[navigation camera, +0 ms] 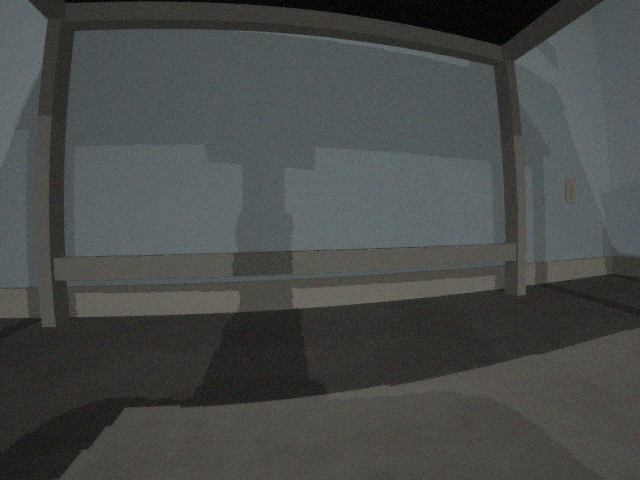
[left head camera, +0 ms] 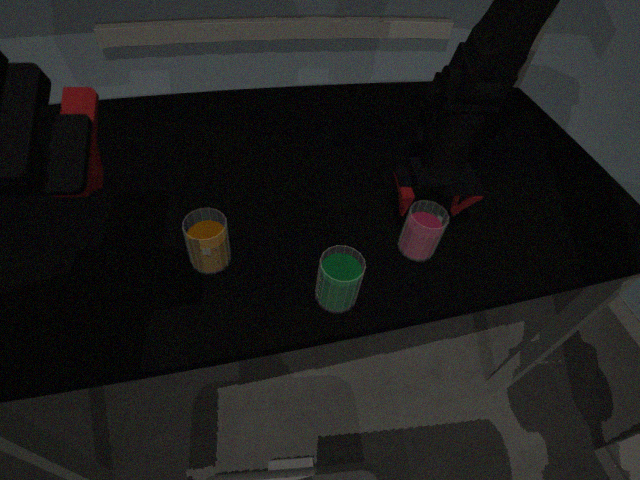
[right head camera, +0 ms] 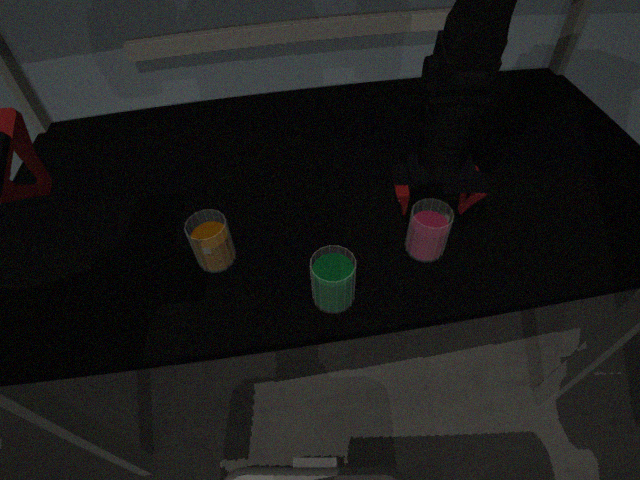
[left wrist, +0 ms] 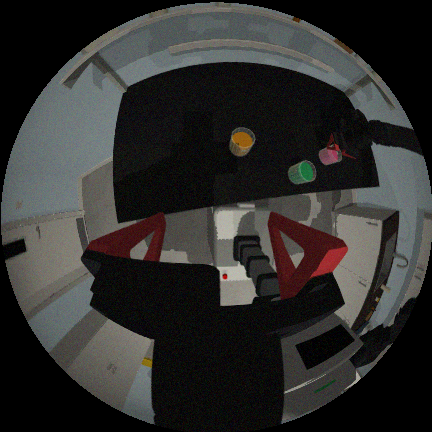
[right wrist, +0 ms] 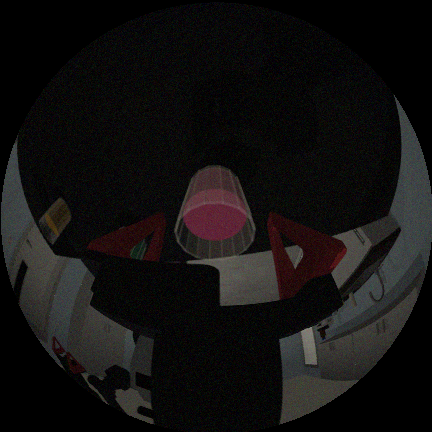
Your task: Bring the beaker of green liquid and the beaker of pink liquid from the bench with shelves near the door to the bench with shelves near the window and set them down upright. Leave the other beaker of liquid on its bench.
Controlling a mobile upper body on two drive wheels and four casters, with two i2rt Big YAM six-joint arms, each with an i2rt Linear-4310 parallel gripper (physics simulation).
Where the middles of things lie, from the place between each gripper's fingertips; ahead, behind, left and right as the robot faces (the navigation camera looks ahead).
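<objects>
Counted from my left hand, the beaker of green liquid (right head camera: 332, 268) is 290 mm to the right, 120 mm ahead and 320 mm below, while the beaker of pink liquid (right head camera: 431, 220) is 460 mm to the right, 220 mm ahead and 320 mm below. As for the beaker of orange liquid (left head camera: 205, 230), my left hand is 320 mm above it, 210 mm short of it and 80 mm to the left of it.
From my right hand, I find the beaker of green liquid 17 cm to the left, 11 cm behind and 3 cm below, and the beaker of orange liquid 38 cm to the left, 3 cm behind and 3 cm below. The beaker of pink liquid has my right hand 1 cm past it and 3 cm above it.
</objects>
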